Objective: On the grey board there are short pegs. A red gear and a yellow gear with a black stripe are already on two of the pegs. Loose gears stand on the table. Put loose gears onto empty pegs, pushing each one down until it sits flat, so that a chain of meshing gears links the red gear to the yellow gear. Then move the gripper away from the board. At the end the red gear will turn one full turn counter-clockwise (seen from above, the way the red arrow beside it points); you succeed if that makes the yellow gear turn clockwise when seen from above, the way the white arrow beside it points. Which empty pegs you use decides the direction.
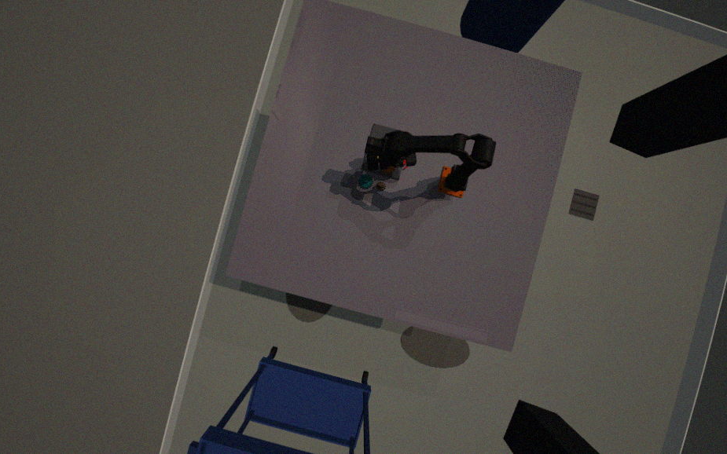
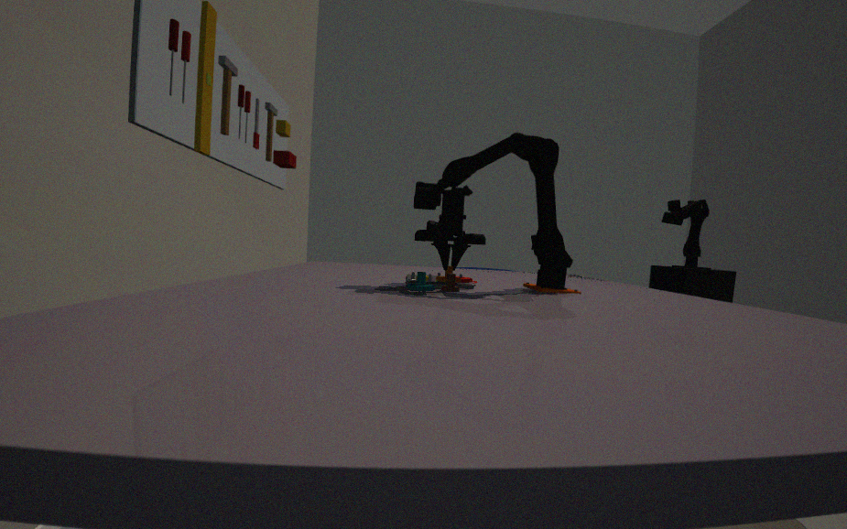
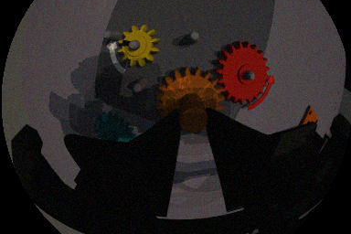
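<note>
My gripper tip is 1 cm above the orange gear. Round my gripper tip: red gear (4 cm behind, 5 cm to the right, 2 cm below); then teal gear (7 cm ahead, 9 cm to the left, 2 cm below); then small brown gear (9 cm to the left, 2 cm below).
</note>
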